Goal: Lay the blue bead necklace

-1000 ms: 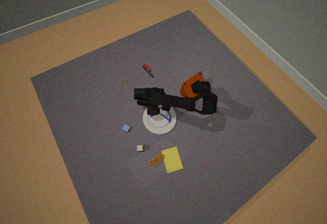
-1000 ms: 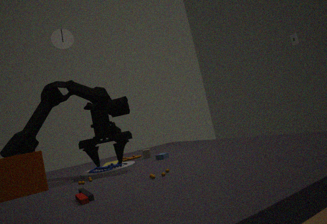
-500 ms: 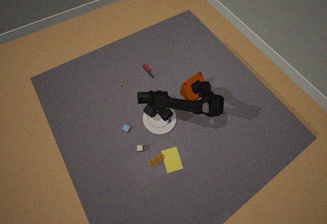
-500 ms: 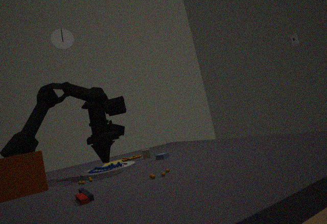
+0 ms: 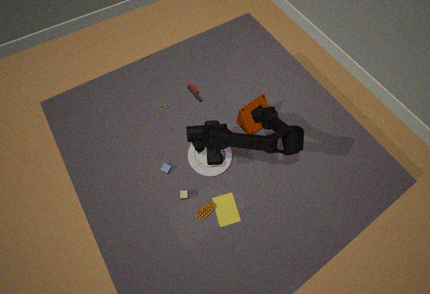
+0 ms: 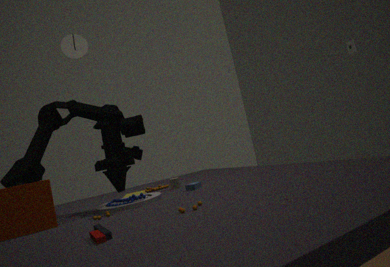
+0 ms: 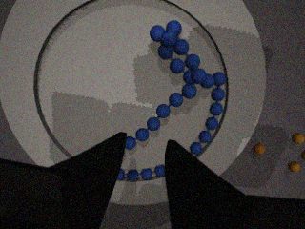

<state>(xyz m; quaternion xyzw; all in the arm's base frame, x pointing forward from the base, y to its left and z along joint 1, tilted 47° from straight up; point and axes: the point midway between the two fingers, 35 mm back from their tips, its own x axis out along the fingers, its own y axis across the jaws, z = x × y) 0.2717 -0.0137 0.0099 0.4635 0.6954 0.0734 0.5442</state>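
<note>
My gripper tip is 3 cm above the round white bead board and 2 cm short of it. Also, from my gripper tip: cream cube 22 cm ahead, 8 cm to the left, 3 cm below; yellow sheet 23 cm to the left, 11 cm ahead, 4 cm below; light blue cube 21 cm ahead, 6 cm to the right, 3 cm below.
</note>
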